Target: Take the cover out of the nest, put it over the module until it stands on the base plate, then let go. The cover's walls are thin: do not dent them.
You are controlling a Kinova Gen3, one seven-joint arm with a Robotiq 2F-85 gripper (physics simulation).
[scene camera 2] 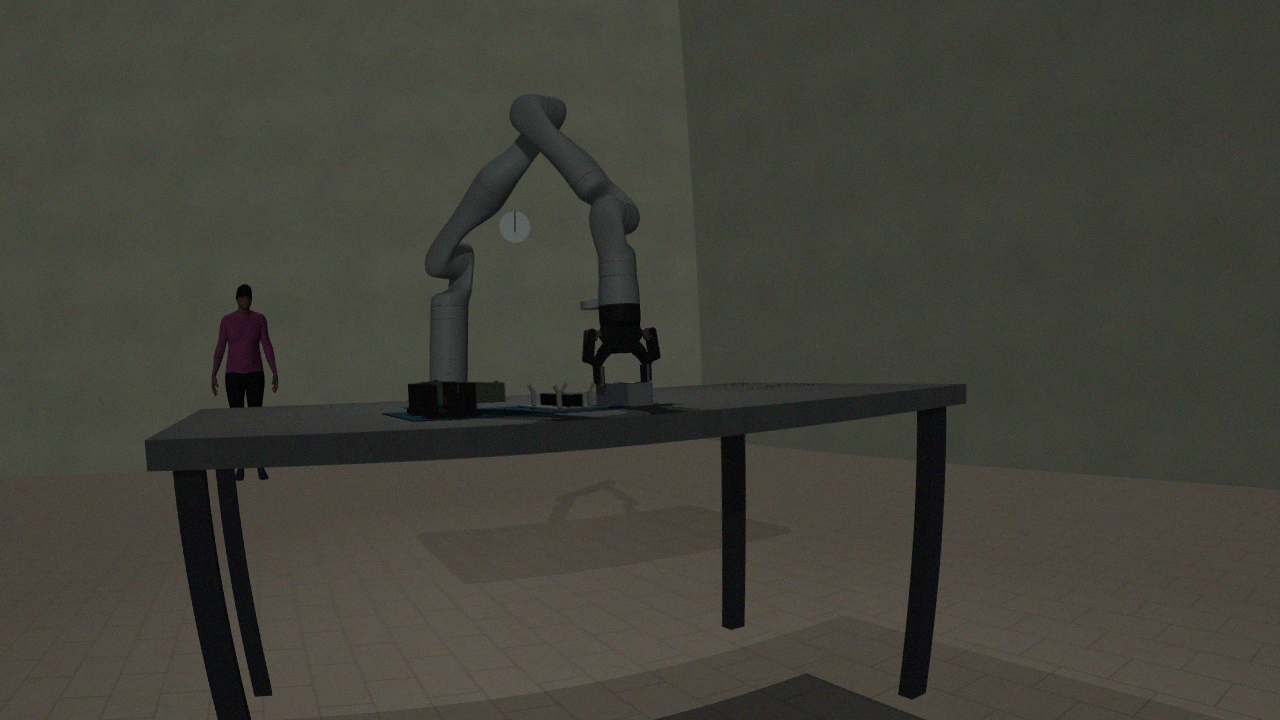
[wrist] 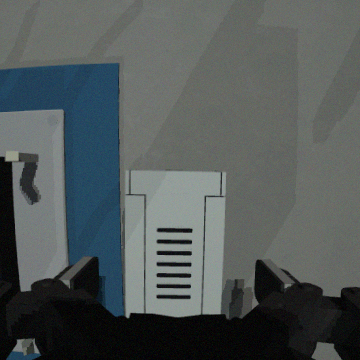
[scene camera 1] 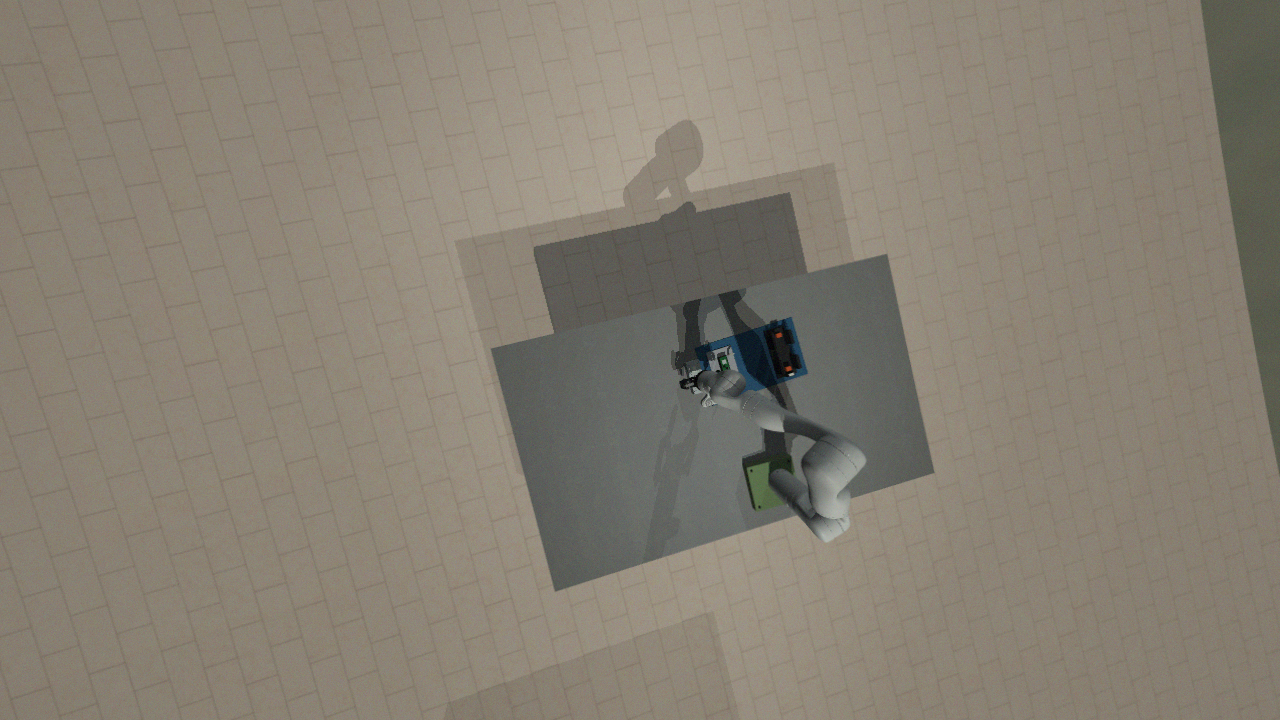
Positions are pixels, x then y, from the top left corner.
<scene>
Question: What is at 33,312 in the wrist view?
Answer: My gripper.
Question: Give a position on a grey cover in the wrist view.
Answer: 173,240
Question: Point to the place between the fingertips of my gripper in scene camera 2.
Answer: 623,386
</scene>
